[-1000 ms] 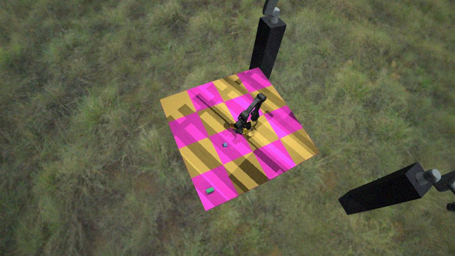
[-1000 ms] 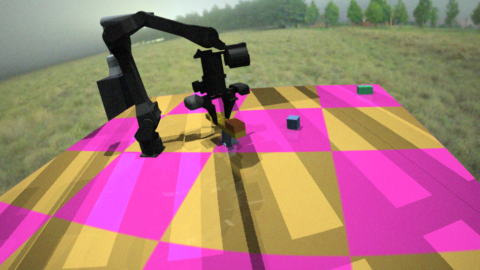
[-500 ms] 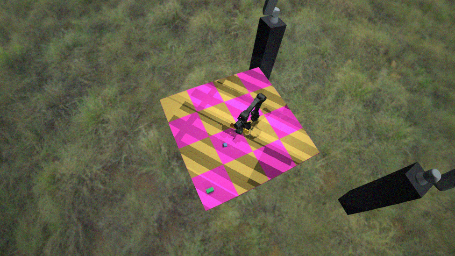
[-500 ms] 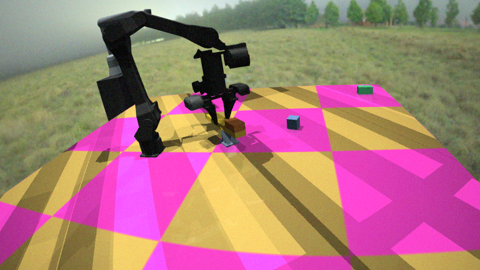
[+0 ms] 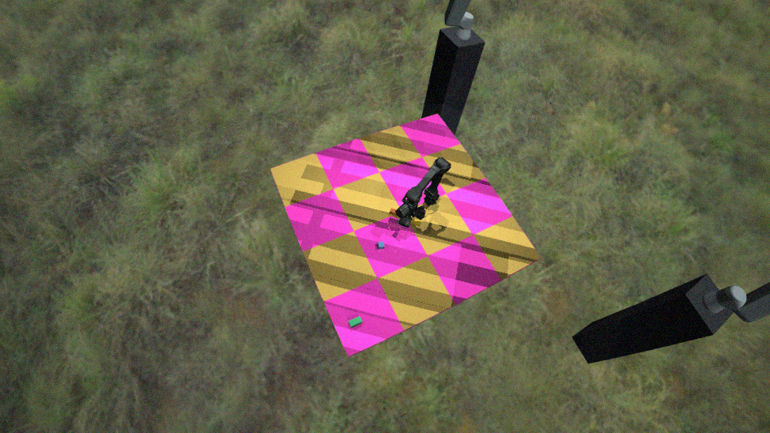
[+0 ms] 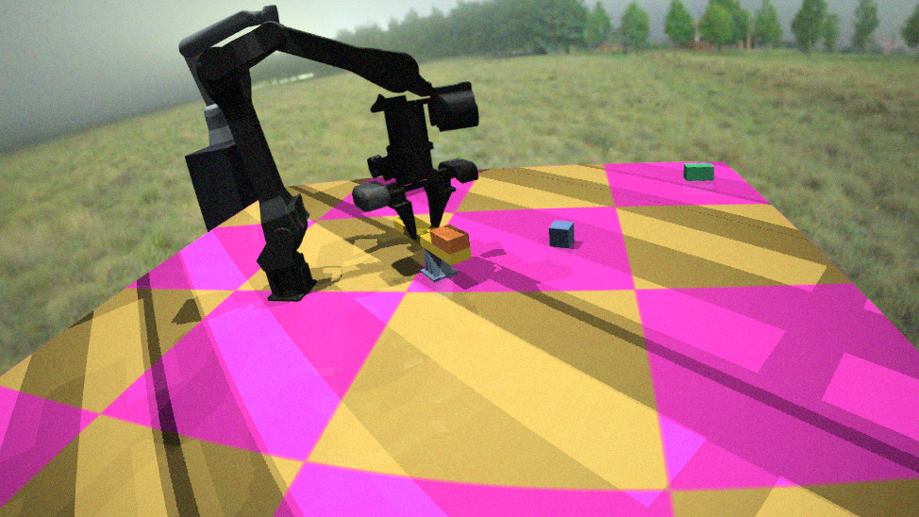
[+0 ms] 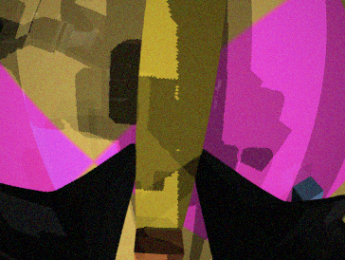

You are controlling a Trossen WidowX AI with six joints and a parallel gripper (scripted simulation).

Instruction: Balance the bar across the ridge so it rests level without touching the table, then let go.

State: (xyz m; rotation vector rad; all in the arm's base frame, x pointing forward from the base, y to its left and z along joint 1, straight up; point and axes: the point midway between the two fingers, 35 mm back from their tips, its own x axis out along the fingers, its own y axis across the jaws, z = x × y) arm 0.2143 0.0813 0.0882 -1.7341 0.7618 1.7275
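My gripper tip is now 2 cm short of the ridge, 2 cm to the left of it and 1 cm above it. From my gripper tip the other things lie so: small blue cube 21 cm ahead, 8 cm to the left, 4 cm below; green block 53 cm ahead, 42 cm to the left, 4 cm below.
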